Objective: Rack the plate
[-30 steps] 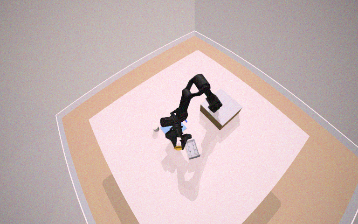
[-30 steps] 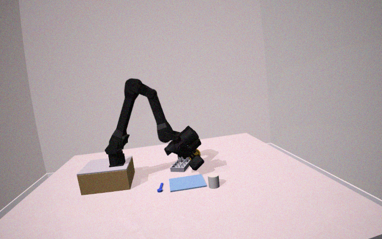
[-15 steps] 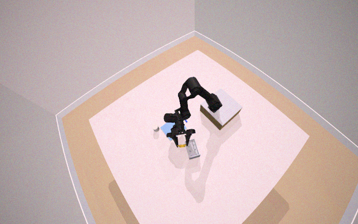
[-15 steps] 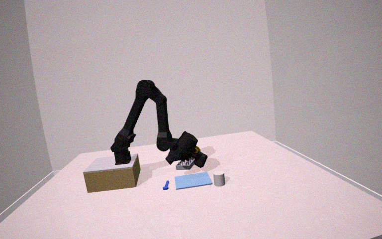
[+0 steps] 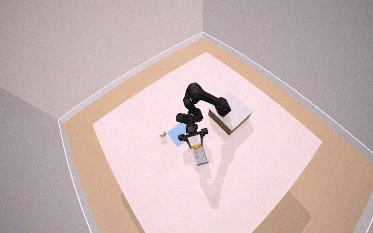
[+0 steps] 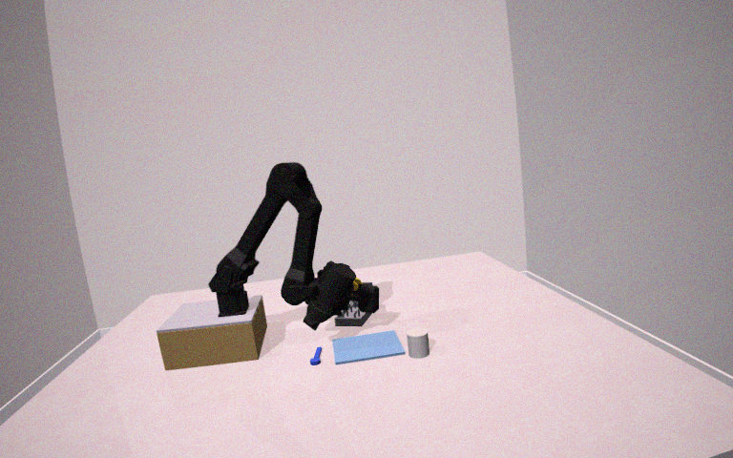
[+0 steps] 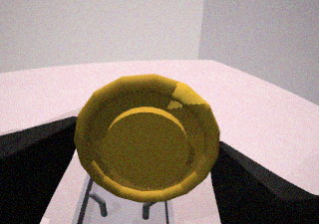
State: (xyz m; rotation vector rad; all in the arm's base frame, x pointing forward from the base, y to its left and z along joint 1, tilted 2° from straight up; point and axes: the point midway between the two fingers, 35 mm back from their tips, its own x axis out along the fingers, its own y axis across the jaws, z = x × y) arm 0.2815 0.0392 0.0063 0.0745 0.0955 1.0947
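Now: the dish rack 7 cm below my gripper tip and 3 cm to the left of it. Round my gripper tip: yellow plate 1 cm to the right; then light blue mat 17 cm to the right, 9 cm below; then blue spoon 19 cm to the right, 11 cm behind, 9 cm below.
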